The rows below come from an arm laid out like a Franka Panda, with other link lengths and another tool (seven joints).
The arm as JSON. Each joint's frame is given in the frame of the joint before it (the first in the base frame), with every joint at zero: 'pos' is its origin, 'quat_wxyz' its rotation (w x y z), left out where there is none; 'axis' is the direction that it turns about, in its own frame. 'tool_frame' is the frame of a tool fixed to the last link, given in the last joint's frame.
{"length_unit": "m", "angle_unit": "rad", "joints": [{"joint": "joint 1", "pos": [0.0, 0.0, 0.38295], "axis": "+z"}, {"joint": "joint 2", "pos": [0.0, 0.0, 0.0], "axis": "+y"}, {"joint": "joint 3", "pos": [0.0, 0.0, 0.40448], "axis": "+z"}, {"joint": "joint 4", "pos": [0.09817, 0.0, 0.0], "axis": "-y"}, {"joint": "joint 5", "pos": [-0.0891, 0.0, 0.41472], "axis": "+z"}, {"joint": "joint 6", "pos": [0.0, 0.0, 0.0], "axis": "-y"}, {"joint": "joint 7", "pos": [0.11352, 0.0, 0.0], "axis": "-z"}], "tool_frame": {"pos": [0.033, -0.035, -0.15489], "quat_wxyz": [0.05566, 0.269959, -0.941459, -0.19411]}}
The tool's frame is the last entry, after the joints.
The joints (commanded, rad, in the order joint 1, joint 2, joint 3, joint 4, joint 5, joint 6, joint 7), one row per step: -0.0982 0.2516 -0.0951 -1.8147 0.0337 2.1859 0.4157; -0.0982 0.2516 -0.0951 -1.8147 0.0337 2.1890 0.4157; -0.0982 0.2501 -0.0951 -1.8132 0.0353 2.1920 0.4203; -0.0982 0.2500 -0.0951 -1.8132 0.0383 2.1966 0.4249; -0.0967 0.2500 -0.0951 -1.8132 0.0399 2.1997 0.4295; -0.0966 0.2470 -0.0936 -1.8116 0.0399 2.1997 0.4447; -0.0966 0.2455 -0.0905 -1.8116 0.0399 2.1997 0.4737; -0.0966 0.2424 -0.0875 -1.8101 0.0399 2.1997 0.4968; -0.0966 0.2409 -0.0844 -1.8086 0.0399 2.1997 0.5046; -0.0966 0.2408 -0.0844 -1.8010 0.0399 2.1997 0.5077; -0.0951 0.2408 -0.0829 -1.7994 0.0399 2.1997 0.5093; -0.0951 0.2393 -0.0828 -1.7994 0.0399 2.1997 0.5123
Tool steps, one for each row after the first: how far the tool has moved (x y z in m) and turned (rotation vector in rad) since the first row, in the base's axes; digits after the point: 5 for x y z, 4 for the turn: 0.00042 -0.00009 0.00046 -0.0006 -0.0030 0.0000; 0.00080 -0.00016 0.00276 0.0003 -0.0093 -0.0053; 0.00115 -0.00016 0.00337 0.0025 -0.0145 -0.0114; 0.00160 0.00090 0.00374 0.0038 -0.0179 -0.0152; 0.00121 0.00189 0.00672 0.0056 -0.0228 -0.0287; 0.00019 0.00388 0.00755 0.0101 -0.0248 -0.0544; -0.00039 0.00582 0.01045 0.0135 -0.0298 -0.0743; -0.00006 0.00787 0.01226 0.0150 -0.0330 -0.0790; 0.00163 0.00761 0.01654 0.0144 -0.0406 -0.0819; 0.00245 0.00967 0.01739 0.0148 -0.0422 -0.0804; 0.00213 0.00975 0.01847 0.0152 -0.0438 -0.0833
